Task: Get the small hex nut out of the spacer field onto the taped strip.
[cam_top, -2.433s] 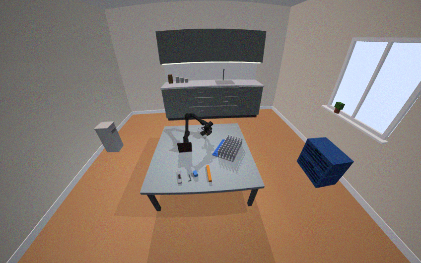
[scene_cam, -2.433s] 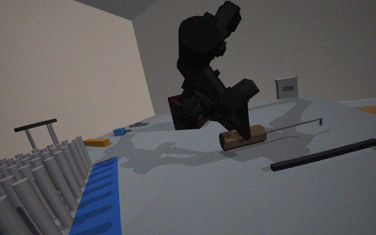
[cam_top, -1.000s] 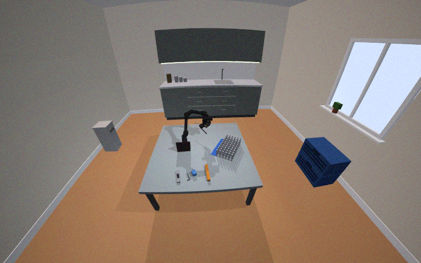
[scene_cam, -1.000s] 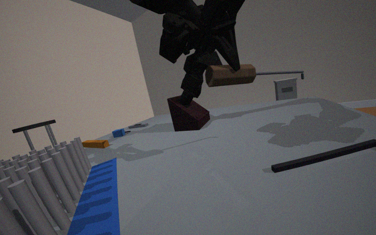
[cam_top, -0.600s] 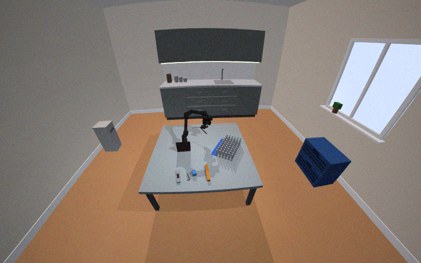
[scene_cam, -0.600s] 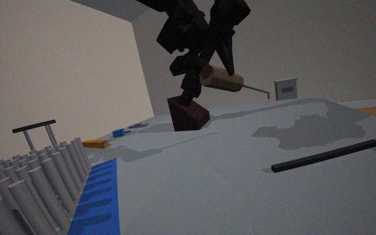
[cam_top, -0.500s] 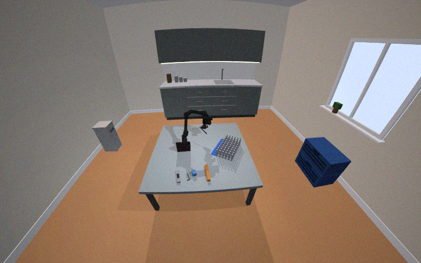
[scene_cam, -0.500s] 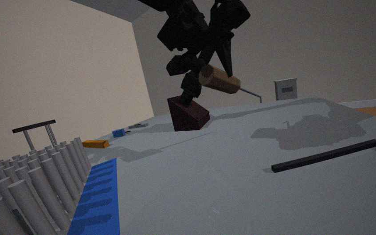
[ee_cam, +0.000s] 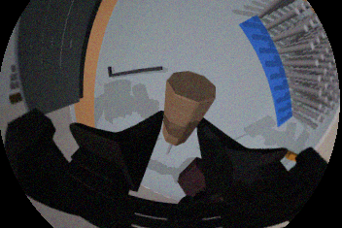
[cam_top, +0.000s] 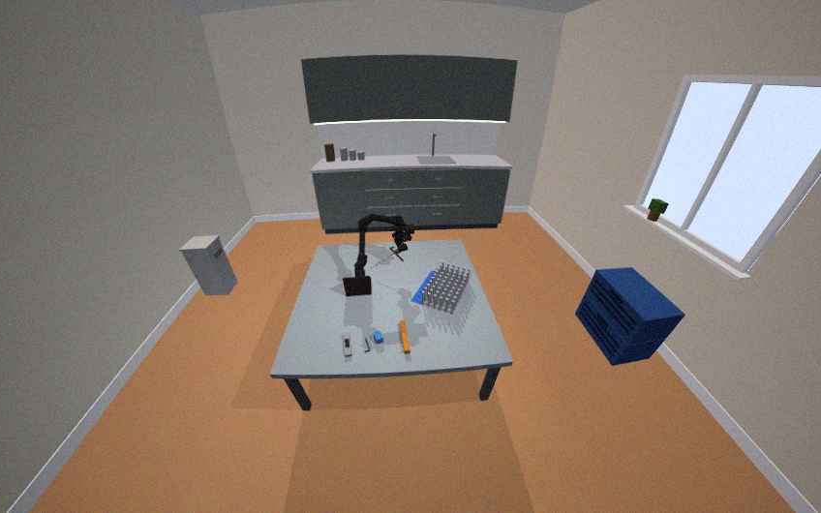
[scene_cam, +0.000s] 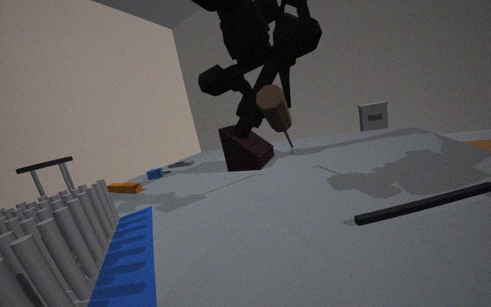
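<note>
My gripper tip is now 24 cm to the left of the blue taped strip, 17 cm above it and 16 cm short of it. The rest, counted from my gripper tip: hex nut (32 cm ahead, 30 cm to the right, 17 cm below); hook tool (9 cm behind, 5 cm below, 1 cm to the right); orange block (67 cm to the right, 15 cm below, 6 cm behind).
</note>
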